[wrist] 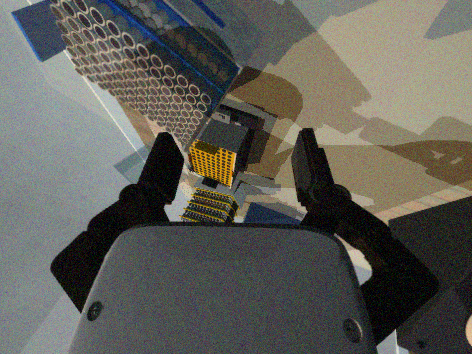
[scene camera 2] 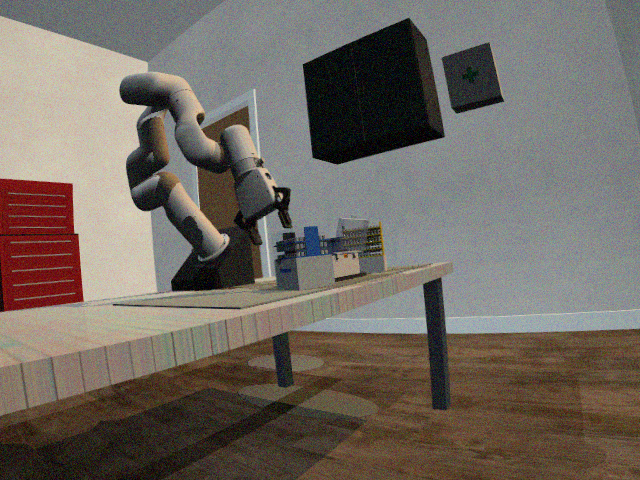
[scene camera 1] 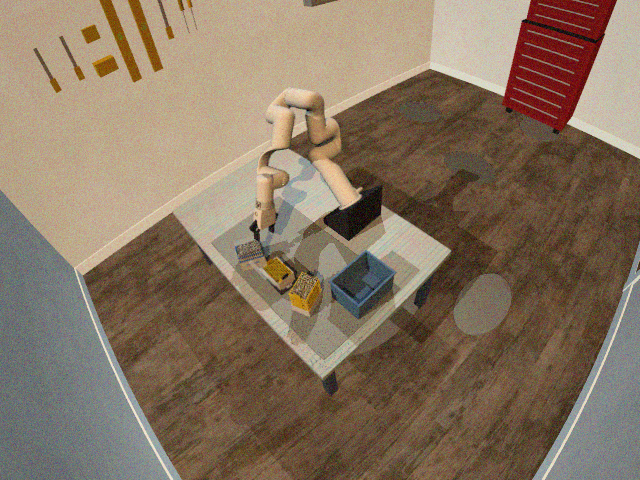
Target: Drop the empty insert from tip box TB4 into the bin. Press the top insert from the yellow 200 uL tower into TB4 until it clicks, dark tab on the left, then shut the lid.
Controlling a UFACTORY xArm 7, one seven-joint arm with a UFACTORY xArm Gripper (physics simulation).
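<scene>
An open box, apparently TB4 (scene camera 1: 283, 283) (scene camera 2: 345, 264), stands mid-row with a yellow perforated insert (scene camera 1: 278, 269) (wrist: 212, 163) in it. Whether its holes are empty is unclear. A clear raised lid (scene camera 2: 353, 225) shows behind it in scene camera 2. The yellow tower (scene camera 1: 305, 292) (scene camera 2: 372, 240) (wrist: 210, 205) of stacked inserts stands beyond it. The blue bin (scene camera 1: 345, 302) (wrist: 270, 214) stands to the right of the yellow tower in scene camera 1; it does not show in scene camera 2. My gripper (scene camera 1: 264, 231) (scene camera 2: 272, 233) (wrist: 234, 144) is open and empty, above and beside the blue tower, tilted.
A blue tower (scene camera 1: 250, 251) (scene camera 2: 311, 241) (wrist: 145, 75) of inserts stands at the other end of the row, closest to the fingers. A black block (scene camera 1: 356, 214) (scene camera 2: 232, 260) stands at the arm's base. The row stands near the edge of the table (scene camera 1: 413, 232) (scene camera 2: 155, 346).
</scene>
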